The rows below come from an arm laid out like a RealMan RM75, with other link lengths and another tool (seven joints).
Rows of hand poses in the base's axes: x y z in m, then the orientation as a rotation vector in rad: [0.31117 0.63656 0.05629 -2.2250 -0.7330 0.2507]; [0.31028 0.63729 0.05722 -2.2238 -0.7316 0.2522]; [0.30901 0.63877 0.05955 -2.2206 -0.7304 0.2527]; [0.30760 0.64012 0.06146 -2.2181 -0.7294 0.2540]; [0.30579 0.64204 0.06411 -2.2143 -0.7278 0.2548]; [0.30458 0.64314 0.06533 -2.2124 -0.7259 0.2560]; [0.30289 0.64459 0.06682 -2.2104 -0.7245 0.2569]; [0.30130 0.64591 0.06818 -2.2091 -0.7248 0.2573]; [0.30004 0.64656 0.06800 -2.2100 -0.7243 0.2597]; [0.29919 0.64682 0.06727 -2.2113 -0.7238 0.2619]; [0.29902 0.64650 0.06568 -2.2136 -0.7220 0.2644]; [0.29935 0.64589 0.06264 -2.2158 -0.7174 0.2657]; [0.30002 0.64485 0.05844 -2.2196 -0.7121 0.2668]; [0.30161 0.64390 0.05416 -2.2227 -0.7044 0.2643]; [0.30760 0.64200 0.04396 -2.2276 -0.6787 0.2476]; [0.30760 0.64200 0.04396 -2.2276 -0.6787 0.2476]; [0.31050 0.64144 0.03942 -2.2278 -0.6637 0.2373]
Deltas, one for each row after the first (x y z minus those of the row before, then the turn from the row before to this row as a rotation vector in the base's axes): [-0.00089 0.00073 0.00093 0.0008 0.0018 -0.0003]; [-0.00127 0.00148 0.00233 0.0030 0.0017 -0.0002]; [-0.00141 0.00135 0.00191 0.0021 0.0019 0.0001]; [-0.00181 0.00192 0.00265 0.0035 0.0022 -0.0003]; [-0.00121 0.00110 0.00122 0.0016 0.0020 -0.0007]; [-0.00169 0.00145 0.00149 0.0018 0.0017 -0.0004]; [-0.00159 0.00132 0.00136 0.0010 0.0005 0.0005]; [-0.00126 0.00065 -0.00018 -0.0015 0.0015 0.0003]; [-0.00085 0.00026 -0.00073 -0.0018 0.0013 0.0001]; [-0.00017 -0.00032 -0.00159 -0.0027 0.0017 -0.0008]; [0.00033 -0.00061 -0.00304 -0.0019 0.0019 -0.0032]; [0.00067 -0.00104 -0.00420 -0.0032 0.0016 -0.0040]; [0.00159 -0.00095 -0.00428 -0.0012 0.0003 -0.0067]; [0.00599 -0.00190 -0.01020 0.0032 -0.0031 -0.0242]; [0.00000 0.00000 0.00000 0.0000 0.0000 0.0000]; [0.00290 -0.00056 -0.00454 0.0044 -0.0015 -0.0139]
